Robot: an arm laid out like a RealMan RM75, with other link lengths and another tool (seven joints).
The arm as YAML. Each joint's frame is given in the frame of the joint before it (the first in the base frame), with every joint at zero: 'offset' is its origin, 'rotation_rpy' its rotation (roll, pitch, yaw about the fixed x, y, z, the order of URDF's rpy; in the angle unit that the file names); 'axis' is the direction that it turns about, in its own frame. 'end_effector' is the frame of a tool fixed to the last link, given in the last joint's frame.
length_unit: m
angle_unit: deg
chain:
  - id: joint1
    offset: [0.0, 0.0, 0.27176]
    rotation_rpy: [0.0, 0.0, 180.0]
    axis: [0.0, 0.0, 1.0]
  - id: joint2
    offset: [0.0, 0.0, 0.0]
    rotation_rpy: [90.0, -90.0, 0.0]
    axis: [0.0, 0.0, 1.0]
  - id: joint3
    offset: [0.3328, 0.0, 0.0]
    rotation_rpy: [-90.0, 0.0, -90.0]
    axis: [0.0, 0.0, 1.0]
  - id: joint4
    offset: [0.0, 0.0, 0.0]
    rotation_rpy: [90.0, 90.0, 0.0]
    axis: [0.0, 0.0, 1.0]
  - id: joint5
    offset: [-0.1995, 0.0, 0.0]
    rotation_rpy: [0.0, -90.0, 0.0]
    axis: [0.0, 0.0, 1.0]
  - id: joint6
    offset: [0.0, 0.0, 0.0]
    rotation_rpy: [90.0, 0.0, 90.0]
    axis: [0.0, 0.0, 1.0]
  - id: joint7
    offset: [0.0, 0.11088, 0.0]
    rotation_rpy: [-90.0, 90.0, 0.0]
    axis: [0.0, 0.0, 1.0]
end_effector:
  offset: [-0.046, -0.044, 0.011]
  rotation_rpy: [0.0, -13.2, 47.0]
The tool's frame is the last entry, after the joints.
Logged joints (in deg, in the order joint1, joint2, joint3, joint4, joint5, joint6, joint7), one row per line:
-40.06 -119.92 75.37 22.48 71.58 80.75 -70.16
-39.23 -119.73 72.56 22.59 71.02 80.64 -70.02
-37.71 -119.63 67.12 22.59 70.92 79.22 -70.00
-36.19 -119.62 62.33 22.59 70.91 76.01 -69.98
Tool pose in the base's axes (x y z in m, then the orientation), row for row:
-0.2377 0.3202 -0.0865 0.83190 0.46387 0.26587 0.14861
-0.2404 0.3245 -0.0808 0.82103 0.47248 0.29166 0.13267
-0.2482 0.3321 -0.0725 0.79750 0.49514 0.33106 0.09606
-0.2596 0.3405 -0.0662 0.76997 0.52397 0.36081 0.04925
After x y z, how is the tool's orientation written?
As a quaternion, x y z w.
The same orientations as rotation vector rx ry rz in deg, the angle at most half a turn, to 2 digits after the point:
137.04 76.42 43.80
136.47 78.54 48.48
135.38 84.06 56.20
134.41 91.47 62.98

